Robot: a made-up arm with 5 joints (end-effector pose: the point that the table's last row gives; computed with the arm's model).
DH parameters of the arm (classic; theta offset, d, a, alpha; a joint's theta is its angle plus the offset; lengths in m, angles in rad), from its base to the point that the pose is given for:
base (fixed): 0 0 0 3.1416
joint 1: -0.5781 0 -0.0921 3.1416
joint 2: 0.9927 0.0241 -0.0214 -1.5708
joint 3: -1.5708 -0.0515 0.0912 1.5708
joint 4: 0 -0.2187 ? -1.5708
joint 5: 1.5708 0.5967 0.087 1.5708
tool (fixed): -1.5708 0.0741 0 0
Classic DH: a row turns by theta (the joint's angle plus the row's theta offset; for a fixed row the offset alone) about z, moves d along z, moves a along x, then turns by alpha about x.
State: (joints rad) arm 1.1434 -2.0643 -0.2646 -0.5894 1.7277
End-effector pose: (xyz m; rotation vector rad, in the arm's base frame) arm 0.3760 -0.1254 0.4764 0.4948 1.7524 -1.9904
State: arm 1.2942 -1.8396 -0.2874 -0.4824 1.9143
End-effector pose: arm 0.4296 -0.0698 0.4122 0.2922 1.9573 -1.8470
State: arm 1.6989 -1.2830 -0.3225 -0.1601 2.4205
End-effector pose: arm 0.5190 0.0439 0.2169 -0.1555 2.5240 -1.4308
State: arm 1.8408 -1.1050 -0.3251 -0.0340 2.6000
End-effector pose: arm 0.5335 0.0659 0.1439 -0.2633 2.7377 -1.2614
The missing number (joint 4, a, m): 0.0618
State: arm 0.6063 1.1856 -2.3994 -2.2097 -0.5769
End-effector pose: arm 0.6502 -0.1367 -0.1510 -0.7765 -1.8579 -1.9568
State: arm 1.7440 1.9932 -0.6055 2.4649 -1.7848
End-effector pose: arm 0.3103 0.4851 -0.2194 1.2256 -2.2446 1.6255
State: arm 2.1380 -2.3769 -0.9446 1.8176 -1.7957
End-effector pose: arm -0.4795 0.0689 -0.1772 -2.6575 -0.0295 -0.8538
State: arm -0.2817 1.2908 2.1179 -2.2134 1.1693
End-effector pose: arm -0.3529 0.3474 -0.5426 -2.3720 0.6645 -0.8414
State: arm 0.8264 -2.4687 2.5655 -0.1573 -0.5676
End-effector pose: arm 0.4219 -0.0157 -0.4098 -0.1888 -2.4428 1.5545
